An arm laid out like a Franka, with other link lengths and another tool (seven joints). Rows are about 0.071 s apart.
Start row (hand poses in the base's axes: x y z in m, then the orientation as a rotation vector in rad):
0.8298, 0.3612, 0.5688, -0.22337, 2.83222, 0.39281
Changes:
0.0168, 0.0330, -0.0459, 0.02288, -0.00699, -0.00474
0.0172, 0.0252, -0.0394, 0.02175, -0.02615, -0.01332
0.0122, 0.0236, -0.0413, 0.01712, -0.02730, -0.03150
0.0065, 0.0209, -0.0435, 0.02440, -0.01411, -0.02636
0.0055, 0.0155, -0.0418, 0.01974, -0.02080, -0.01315
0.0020, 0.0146, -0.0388, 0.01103, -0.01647, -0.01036
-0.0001, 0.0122, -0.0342, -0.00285, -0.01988, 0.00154
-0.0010, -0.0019, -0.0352, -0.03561, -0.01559, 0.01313
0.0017, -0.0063, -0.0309, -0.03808, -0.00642, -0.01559
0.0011, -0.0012, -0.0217, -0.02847, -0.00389, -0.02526
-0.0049, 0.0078, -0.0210, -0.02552, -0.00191, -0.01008
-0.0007, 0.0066, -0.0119, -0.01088, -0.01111, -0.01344
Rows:
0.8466, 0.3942, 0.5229, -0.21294, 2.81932, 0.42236
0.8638, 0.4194, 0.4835, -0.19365, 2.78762, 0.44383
0.8760, 0.4430, 0.4422, -0.15059, 2.75521, 0.45382
0.8825, 0.4639, 0.3987, -0.11092, 2.73336, 0.47735
0.8880, 0.4794, 0.3569, -0.09227, 2.70671, 0.49663
0.8900, 0.4940, 0.3181, -0.07896, 2.68674, 0.50550
0.8899, 0.5062, 0.2839, -0.08642, 2.66826, 0.49879
0.8889, 0.5043, 0.2487, -0.11790, 2.66335, 0.45298
0.8906, 0.4980, 0.2178, -0.10981, 2.66544, 0.39638
0.8917, 0.4968, 0.1961, -0.08544, 2.66646, 0.34989
0.8868, 0.5046, 0.1751, -0.08015, 2.66890, 0.31245
0.8861, 0.5112, 0.1632, -0.06711, 2.65920, 0.29239

